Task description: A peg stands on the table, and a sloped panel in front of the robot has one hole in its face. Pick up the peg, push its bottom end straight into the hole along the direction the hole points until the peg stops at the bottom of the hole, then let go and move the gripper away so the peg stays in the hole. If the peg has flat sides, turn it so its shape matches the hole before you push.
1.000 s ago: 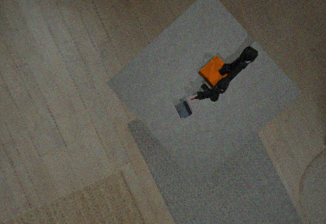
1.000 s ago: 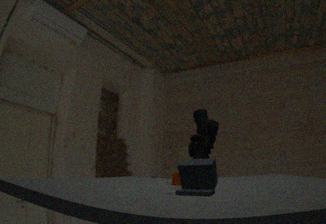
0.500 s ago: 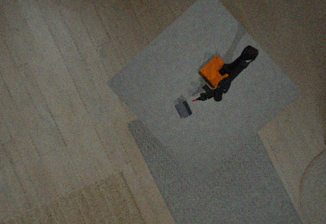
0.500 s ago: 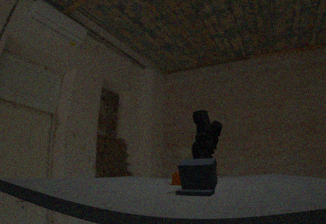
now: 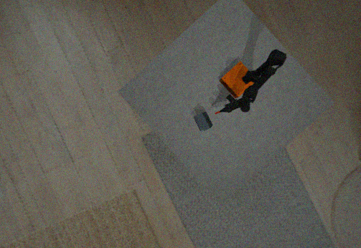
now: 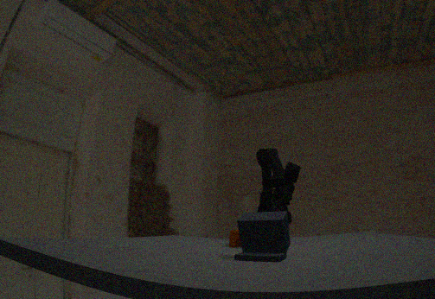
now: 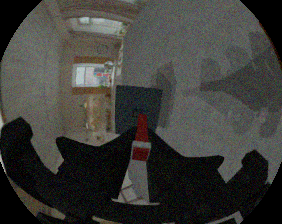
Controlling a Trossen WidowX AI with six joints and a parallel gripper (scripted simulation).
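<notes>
My gripper tip is now 130 mm short of the grey sloped panel block and 60 mm above it. Round my gripper tip: red peg 10 mm behind, 10 mm above.
</notes>
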